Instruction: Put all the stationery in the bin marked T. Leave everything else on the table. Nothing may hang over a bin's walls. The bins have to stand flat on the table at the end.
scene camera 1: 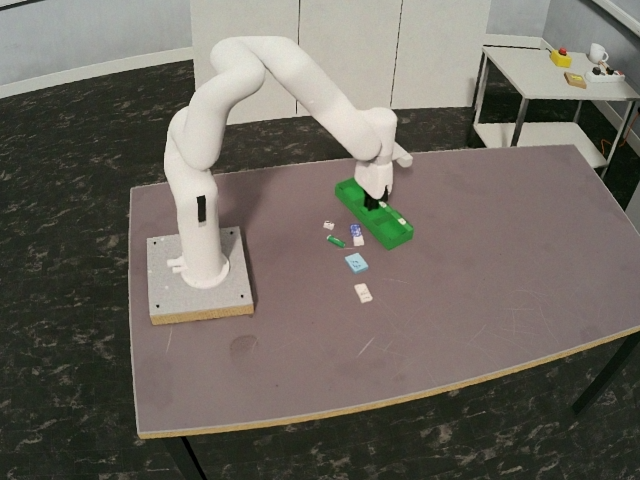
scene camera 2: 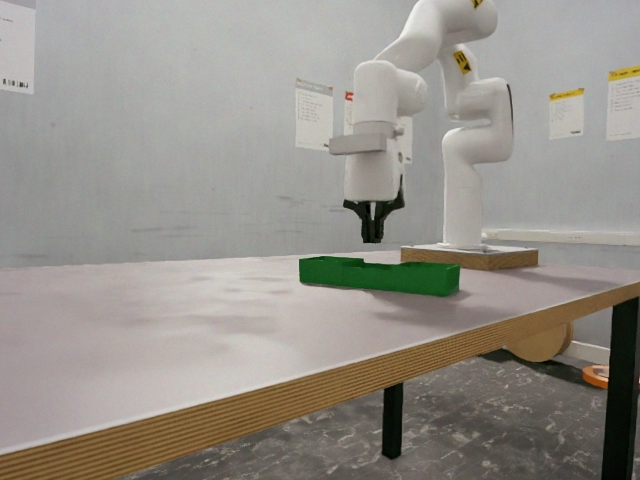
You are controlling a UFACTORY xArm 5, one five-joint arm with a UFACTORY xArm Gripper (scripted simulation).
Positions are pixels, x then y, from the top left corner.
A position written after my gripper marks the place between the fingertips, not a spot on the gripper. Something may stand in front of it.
My gripper shows in scene camera 1 (370,207) and in scene camera 2 (372,243). A long green bin shows in scene camera 1 (392,232) and in scene camera 2 (438,279).
